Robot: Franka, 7 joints.
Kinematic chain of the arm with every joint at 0, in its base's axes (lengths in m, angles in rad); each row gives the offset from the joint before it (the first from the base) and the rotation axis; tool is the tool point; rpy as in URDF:
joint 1: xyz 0 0 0.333 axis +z
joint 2: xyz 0 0 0 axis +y
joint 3: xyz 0 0 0.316 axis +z
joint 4: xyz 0.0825 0 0 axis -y
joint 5: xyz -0.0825 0 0.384 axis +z
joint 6: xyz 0 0 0 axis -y
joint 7: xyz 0.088 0 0 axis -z
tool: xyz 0 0 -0.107 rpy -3.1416 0 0
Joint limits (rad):
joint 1: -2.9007..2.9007
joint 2: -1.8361..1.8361
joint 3: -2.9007..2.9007
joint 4: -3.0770..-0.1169
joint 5: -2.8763..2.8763
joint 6: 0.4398..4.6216
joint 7: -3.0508..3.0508
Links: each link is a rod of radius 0.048 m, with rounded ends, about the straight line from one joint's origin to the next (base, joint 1, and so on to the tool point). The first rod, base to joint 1, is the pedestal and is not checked.
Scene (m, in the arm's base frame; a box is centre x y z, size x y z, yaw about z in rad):
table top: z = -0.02
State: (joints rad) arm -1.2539 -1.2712 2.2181 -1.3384 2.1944 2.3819 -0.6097
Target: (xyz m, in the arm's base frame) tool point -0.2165 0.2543 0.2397
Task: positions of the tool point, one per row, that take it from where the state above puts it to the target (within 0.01 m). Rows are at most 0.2 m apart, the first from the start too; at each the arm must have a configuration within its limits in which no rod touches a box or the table.
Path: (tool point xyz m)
1: 0.1409 0.6830 0.1760
2: 0.0199 0.6222 0.1849
3: -0.0997 0.5245 0.1962
4: -0.1864 0.3947 0.2160
5: -0.2165 0.2543 0.2397

